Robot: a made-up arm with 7 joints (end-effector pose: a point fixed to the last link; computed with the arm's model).
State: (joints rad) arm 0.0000 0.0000 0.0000 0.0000 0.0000 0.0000 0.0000
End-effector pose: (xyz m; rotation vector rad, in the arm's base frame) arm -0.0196 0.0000 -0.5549 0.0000 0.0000 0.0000
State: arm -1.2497 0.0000 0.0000 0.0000 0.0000 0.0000 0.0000
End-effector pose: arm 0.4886 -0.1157 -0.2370 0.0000 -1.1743 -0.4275
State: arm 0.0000 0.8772 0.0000 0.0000 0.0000 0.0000 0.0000
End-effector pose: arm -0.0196 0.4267 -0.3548 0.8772 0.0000 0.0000
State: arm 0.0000 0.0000 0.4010 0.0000 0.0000 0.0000 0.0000
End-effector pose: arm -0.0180 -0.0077 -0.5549 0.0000 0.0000 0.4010
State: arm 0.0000 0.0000 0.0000 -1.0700 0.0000 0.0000 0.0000
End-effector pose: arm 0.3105 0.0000 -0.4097 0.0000 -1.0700 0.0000
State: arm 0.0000 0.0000 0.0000 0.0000 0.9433 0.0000 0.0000
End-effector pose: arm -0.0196 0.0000 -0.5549 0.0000 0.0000 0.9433
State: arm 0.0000 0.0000 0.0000 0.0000 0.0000 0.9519 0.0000
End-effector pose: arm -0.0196 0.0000 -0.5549 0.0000 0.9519 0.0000
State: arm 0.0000 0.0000 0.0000 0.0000 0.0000 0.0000 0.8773
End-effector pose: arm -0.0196 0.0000 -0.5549 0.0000 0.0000 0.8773
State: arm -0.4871 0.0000 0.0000 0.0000 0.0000 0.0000 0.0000
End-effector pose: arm 0.2267 -0.0176 -0.5065 0.0000 -0.4577 -0.1666
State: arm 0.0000 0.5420 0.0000 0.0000 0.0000 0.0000 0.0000
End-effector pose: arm -0.0196 0.2862 -0.4754 0.5420 0.0000 0.0000
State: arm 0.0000 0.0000 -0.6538 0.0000 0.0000 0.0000 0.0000
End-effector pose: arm -0.0156 0.0119 -0.5549 0.0000 0.0000 -0.6538
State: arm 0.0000 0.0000 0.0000 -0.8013 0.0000 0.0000 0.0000
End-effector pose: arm 0.2455 0.0000 -0.4786 0.0000 -0.8013 0.0000
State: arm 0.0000 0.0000 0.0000 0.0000 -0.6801 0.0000 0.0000
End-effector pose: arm -0.0196 0.0000 -0.5549 0.0000 0.0000 -0.6801
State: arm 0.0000 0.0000 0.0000 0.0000 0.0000 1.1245 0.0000
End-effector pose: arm -0.0196 0.0000 -0.5549 0.0000 1.1245 0.0000
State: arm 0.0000 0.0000 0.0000 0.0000 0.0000 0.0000 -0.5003
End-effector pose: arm -0.0196 0.0000 -0.5549 0.0000 0.0000 -0.5003
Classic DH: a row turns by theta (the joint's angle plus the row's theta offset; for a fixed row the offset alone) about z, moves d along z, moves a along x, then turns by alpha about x. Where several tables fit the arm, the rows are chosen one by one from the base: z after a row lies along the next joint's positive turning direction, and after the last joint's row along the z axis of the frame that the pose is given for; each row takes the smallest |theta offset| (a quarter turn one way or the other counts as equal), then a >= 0, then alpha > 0; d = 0 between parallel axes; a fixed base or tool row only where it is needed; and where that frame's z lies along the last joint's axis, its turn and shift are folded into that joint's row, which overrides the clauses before.
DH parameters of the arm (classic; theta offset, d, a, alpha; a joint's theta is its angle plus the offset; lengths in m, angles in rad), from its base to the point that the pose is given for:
base (fixed): 0 0 0 -1.2217
joint 1: 1.5708 0 0 1.5708
joint 2: 1.2217 0 0 -1.5708
joint 3: -1.5708 -0.2038 0.0229 -1.5708
joint 4: 0 0 -0.0425 1.5708
joint 5: 0 -0.3511 0 -1.5708
joint 6: 0 0 0 1.5708
joint 7: 0 0 0 0

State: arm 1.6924 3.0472 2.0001 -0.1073 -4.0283 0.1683 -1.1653
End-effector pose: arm 0.5078 0.2293 0.0256 0.4841 -1.4184 -0.1499
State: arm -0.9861 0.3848 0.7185 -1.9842 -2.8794 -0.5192 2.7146
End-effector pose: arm 0.2278 0.1668 0.2475 0.6026 -2.4452 0.2341
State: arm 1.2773 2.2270 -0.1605 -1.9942 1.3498 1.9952 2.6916
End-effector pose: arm 0.0788 0.2234 -0.2889 2.2633 -0.1106 1.2986
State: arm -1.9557 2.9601 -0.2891 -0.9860 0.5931 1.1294 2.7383
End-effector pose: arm -0.4123 0.2272 0.2265 0.9582 1.2312 -0.8036
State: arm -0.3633 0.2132 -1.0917 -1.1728 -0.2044 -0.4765 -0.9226
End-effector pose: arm 0.2616 -0.2321 -0.3610 0.2343 -2.0367 -2.0490
